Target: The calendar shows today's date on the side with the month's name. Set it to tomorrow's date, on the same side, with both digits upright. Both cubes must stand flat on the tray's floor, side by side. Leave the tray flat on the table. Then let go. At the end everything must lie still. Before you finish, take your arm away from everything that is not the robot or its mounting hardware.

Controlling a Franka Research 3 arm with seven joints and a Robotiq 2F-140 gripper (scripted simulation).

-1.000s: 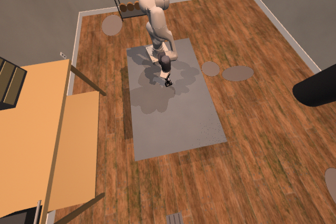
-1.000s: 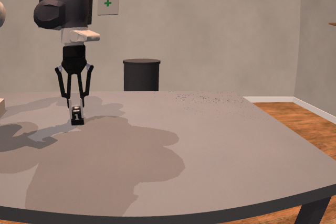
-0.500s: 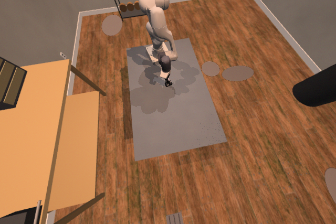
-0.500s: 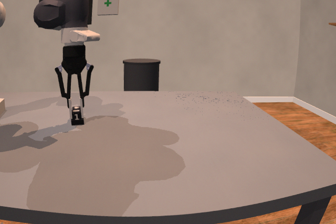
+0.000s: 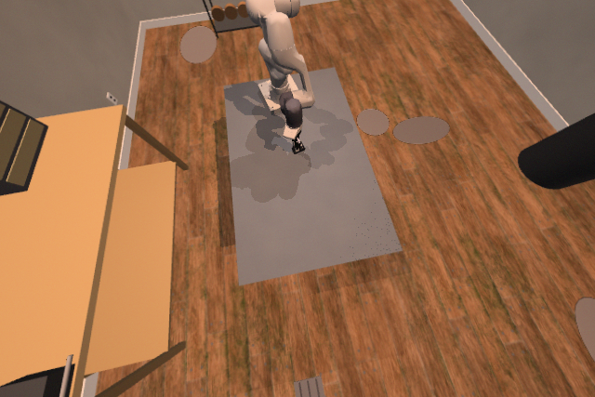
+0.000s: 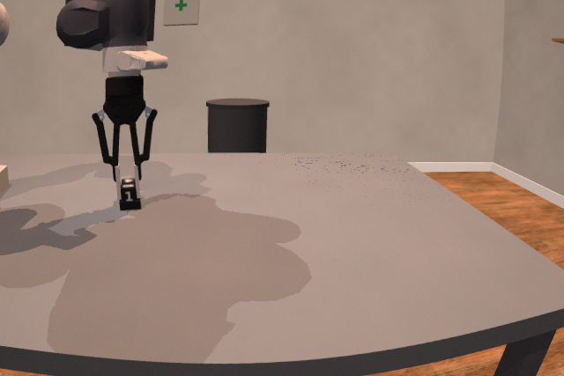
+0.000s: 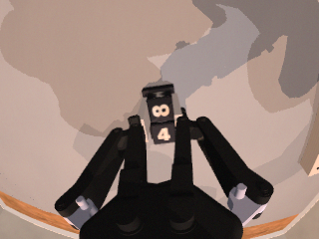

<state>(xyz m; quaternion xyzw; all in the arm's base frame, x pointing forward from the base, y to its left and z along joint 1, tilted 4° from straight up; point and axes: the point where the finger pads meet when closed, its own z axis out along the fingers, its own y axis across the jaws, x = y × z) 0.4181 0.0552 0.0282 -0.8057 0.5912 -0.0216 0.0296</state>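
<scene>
Now: the tray 40 mm below my hand and 20 mm to the left of it.
</scene>
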